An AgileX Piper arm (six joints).
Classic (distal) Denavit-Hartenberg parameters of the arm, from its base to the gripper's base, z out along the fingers. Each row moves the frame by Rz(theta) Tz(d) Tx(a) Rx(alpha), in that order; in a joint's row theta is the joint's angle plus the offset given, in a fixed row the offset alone. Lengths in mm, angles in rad.
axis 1: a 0  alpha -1.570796  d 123  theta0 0
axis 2: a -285  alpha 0  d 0  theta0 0.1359
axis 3: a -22  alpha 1.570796  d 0  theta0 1.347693
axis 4: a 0  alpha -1.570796  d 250.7  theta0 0
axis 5: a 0  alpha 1.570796  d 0  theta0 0
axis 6: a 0  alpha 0  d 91  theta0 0
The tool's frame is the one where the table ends.
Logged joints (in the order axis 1, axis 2, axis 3, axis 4, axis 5, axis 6), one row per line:
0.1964, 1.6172, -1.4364, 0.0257, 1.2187, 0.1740
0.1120, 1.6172, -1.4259, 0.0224, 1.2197, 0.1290
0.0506, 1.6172, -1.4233, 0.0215, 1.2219, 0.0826
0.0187, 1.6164, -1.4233, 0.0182, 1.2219, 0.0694
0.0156, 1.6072, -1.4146, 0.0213, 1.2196, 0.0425
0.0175, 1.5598, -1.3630, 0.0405, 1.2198, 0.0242
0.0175, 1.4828, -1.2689, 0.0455, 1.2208, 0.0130
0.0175, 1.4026, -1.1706, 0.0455, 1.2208, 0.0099
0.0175, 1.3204, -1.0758, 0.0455, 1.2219, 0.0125
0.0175, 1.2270, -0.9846, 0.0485, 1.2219, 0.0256
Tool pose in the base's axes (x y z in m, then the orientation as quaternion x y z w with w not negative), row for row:
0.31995, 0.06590, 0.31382, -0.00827, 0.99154, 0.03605, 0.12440
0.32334, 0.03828, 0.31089, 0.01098, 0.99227, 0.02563, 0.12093
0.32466, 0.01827, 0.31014, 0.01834, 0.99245, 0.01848, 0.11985
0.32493, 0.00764, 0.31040, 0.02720, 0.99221, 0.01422, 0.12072
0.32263, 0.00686, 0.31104, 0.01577, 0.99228, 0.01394, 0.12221
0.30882, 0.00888, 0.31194, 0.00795, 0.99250, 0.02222, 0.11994
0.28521, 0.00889, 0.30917, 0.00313, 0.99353, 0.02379, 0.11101
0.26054, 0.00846, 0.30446, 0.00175, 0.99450, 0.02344, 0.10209
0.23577, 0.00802, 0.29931, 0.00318, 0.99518, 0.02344, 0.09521
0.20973, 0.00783, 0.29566, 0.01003, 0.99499, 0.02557, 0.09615
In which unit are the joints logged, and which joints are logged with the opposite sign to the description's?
The joints are logged in radians. Opposite sign: none.
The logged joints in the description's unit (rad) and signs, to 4 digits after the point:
0.1964, 1.6172, -1.4364, 0.0257, 1.2187, 0.1740
0.1120, 1.6172, -1.4259, 0.0224, 1.2197, 0.1290
0.0506, 1.6172, -1.4233, 0.0215, 1.2219, 0.0826
0.0187, 1.6164, -1.4233, 0.0182, 1.2219, 0.0694
0.0156, 1.6072, -1.4146, 0.0213, 1.2196, 0.0425
0.0175, 1.5598, -1.3630, 0.0405, 1.2198, 0.0242
0.0175, 1.4828, -1.2689, 0.0455, 1.2208, 0.0130
0.0175, 1.4026, -1.1706, 0.0455, 1.2208, 0.0099
0.0175, 1.3204, -1.0758, 0.0455, 1.2219, 0.0125
0.0175, 1.2270, -0.9846, 0.0485, 1.2219, 0.0256

